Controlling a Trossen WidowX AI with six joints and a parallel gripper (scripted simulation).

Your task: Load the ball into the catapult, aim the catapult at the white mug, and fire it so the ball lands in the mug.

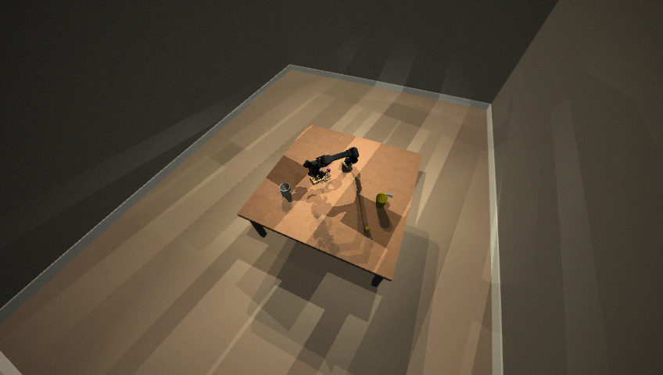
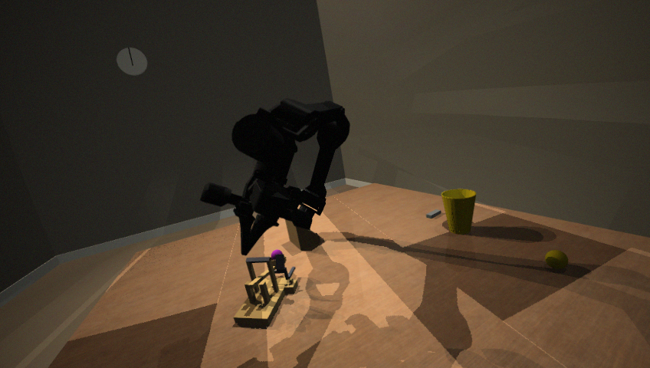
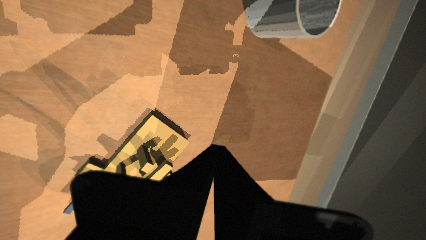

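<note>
Now: gripper tip 19 cm past the purple ball, 9 cm to the right of it and 12 cm above it. Also, from my gripper tip: yellow cup 3 cm behind, 61 cm to the left, 15 cm below; wooden catapult 13 cm behind, 6 cm to the left, 13 cm below; white mug 15 cm ahead, 17 cm to the right, 15 cm below.
</note>
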